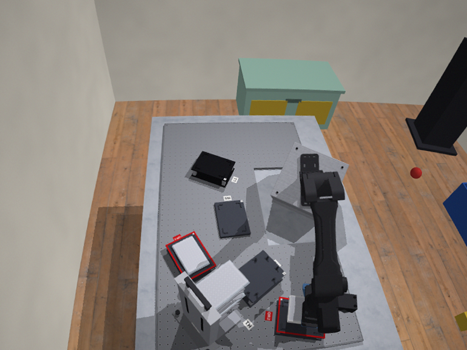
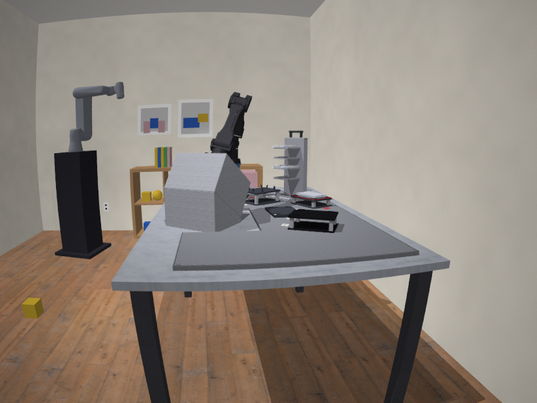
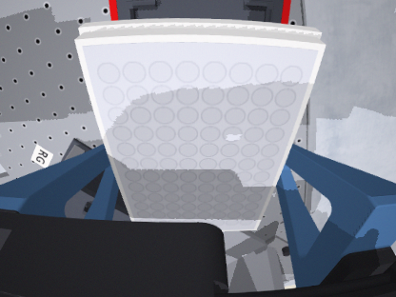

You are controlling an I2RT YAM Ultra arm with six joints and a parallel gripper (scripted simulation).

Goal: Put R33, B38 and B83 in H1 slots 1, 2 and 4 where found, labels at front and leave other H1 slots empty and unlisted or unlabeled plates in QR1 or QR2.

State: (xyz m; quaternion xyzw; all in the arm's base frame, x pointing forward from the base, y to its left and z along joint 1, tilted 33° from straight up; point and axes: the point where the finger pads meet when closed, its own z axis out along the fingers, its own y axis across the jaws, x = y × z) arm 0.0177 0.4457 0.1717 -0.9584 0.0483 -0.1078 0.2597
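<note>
Right now my hand is 1 cm below the white 96-well plate. The rest, counted from my hand: H1 deck label: 17 cm ahead, 11 cm below, 3 cm to the left; then regrip nest RG: 16 cm ahead, 12 cm to the right, 6 cm below; then quarantine nest QR2: 8 cm below.
</note>
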